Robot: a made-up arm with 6 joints.
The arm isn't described. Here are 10 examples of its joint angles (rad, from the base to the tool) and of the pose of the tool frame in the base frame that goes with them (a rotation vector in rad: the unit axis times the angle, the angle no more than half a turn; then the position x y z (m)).
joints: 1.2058 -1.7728 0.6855 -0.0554 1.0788 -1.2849
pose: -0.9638 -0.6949 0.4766 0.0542 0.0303 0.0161
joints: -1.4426 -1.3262 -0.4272 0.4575 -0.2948 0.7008
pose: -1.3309 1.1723 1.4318 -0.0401 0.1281 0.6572
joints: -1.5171 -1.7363 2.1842 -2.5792 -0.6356 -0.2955
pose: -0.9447 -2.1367 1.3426 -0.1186 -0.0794 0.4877
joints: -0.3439 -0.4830 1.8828 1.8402 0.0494 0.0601
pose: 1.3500 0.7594 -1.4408 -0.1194 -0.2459 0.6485
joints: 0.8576 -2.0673 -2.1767 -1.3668 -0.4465 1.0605
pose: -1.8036 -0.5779 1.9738 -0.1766 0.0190 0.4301
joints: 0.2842 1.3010 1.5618 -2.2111 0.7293 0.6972
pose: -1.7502 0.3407 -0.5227 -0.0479 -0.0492 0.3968
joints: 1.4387 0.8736 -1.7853 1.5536 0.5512 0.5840
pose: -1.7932 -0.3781 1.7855 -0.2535 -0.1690 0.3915
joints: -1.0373 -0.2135 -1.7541 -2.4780 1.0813 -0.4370
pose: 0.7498 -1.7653 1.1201 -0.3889 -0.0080 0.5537
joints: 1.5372 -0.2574 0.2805 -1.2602 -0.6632 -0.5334
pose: 0.6978 -2.8584 0.4842 -0.1433 -0.0145 0.2357
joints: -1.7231 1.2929 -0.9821 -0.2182 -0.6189 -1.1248
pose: 1.4653 0.1200 -2.1387 0.0388 -0.3478 0.7358
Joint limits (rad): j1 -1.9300..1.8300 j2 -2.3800..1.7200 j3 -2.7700..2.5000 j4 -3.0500..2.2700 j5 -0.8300..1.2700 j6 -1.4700..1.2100
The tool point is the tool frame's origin. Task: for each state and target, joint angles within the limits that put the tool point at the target. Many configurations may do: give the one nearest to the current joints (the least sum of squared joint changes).
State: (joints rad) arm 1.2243 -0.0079 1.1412 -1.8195 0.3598 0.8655
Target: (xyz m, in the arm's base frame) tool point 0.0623 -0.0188 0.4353
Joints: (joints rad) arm 1.5091 -0.2323 1.0990 -2.0270 0.7281 0.5044
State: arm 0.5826 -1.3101 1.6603 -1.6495 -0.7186 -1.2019
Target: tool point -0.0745 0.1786 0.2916
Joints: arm 0.6883 -1.3236 1.6499 -1.1170 -0.5972 -1.4700
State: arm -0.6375 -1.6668 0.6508 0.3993 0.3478 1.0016
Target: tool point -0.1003 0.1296 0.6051
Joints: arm -0.7410 -1.4151 0.6350 0.7687 0.3313 1.0028
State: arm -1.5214 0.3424 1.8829 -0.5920 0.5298 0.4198
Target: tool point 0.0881 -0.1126 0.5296
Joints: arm -1.3179 0.0690 1.6708 -0.1401 0.4917 0.4875
